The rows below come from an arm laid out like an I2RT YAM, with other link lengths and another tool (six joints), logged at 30 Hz.
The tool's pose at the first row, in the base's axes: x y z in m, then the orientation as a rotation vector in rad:
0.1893 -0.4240 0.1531 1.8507 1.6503 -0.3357
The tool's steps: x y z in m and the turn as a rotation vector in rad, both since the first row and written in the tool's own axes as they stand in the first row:
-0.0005 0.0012 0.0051 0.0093 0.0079 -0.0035
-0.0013 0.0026 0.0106 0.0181 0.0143 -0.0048
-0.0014 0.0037 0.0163 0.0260 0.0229 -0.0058
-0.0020 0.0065 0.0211 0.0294 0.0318 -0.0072
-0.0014 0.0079 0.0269 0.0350 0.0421 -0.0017
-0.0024 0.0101 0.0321 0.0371 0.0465 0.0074
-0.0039 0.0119 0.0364 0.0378 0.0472 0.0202
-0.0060 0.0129 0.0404 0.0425 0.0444 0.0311
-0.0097 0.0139 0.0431 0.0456 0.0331 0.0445
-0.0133 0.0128 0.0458 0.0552 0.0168 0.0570
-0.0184 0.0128 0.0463 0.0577 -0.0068 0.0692
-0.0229 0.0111 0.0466 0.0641 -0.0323 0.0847
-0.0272 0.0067 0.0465 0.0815 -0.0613 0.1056
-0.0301 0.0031 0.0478 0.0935 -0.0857 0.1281
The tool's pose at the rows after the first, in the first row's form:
0.1915 -0.4275 0.1498 1.8584 1.6601 -0.3385
0.1938 -0.4315 0.1464 1.8668 1.6667 -0.3412
0.1961 -0.4350 0.1424 1.8757 1.6744 -0.3411
0.1997 -0.4384 0.1398 1.8812 1.6821 -0.3369
0.2024 -0.4414 0.1354 1.8942 1.6842 -0.3304
0.2054 -0.4454 0.1326 1.9048 1.6784 -0.3244
0.2078 -0.4492 0.1307 1.9155 1.6662 -0.3189
0.2092 -0.4533 0.1291 1.9261 1.6539 -0.3209
0.2101 -0.4579 0.1294 1.9333 1.6333 -0.3279
0.2090 -0.4624 0.1291 1.9423 1.6108 -0.3454
0.2081 -0.4668 0.1316 1.9421 1.5831 -0.3631
0.2057 -0.4705 0.1335 1.9460 1.5510 -0.3843
0.2007 -0.4738 0.1347 1.9596 1.5118 -0.4157
0.1970 -0.4768 0.1344 1.9722 1.4735 -0.4374

